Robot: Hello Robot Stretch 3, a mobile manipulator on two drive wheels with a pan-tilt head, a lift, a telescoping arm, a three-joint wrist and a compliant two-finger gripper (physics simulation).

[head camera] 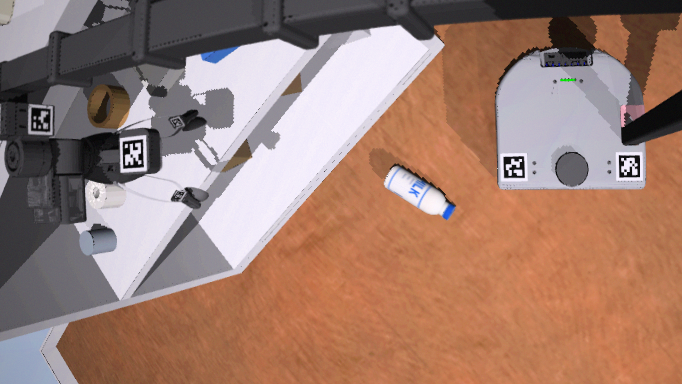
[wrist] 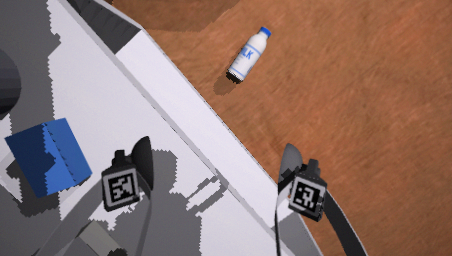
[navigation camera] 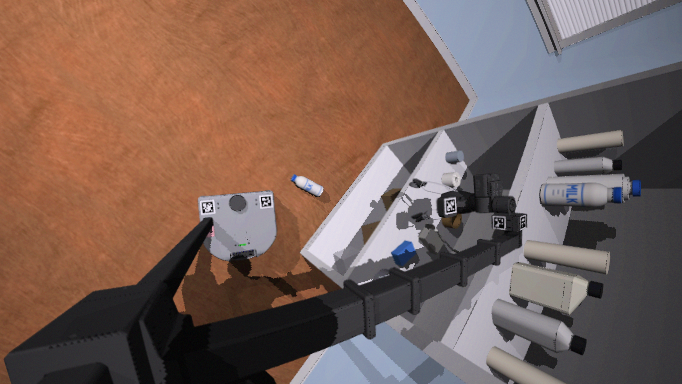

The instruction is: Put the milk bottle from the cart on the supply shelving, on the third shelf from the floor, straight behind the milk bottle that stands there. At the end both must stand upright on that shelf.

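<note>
A white milk bottle with a blue cap lies on its side on the floor, between the robot base and the shelving. In the navigation view, another milk bottle stands upright on the third shelf. Close behind it, mostly hidden, stands a pale bottle with a blue cap; its label cannot be read. My gripper is open, with nothing between its fingers. It hangs at the shelving's front, lower than the standing bottles. The cart does not show.
On the lower shelf are a blue box, a brown ring, a white roll and a grey-blue can. Several bottles and cylinders, including a beige jug, flank the milk bottle. My arm reaches across the shelving.
</note>
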